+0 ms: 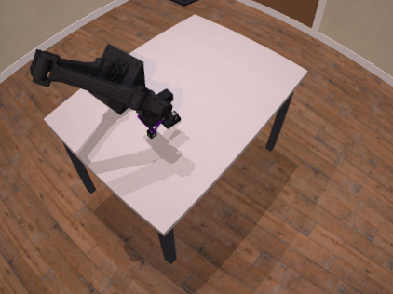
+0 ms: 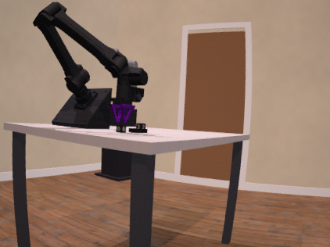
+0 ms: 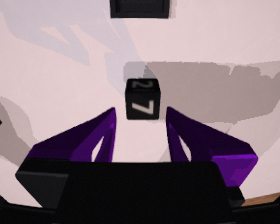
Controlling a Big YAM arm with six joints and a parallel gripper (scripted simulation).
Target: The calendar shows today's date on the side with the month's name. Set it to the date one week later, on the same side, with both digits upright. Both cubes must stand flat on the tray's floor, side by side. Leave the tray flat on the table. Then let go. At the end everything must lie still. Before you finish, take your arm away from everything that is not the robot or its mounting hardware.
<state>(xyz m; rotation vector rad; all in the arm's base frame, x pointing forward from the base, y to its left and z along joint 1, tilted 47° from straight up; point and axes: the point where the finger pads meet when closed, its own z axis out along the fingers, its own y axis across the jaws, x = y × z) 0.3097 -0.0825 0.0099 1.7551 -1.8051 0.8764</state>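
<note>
My gripper is now 3 cm above the black date cube. Also, from my hand: black tray (11 cm to the left, 4 cm below, 1 cm ahead).
</note>
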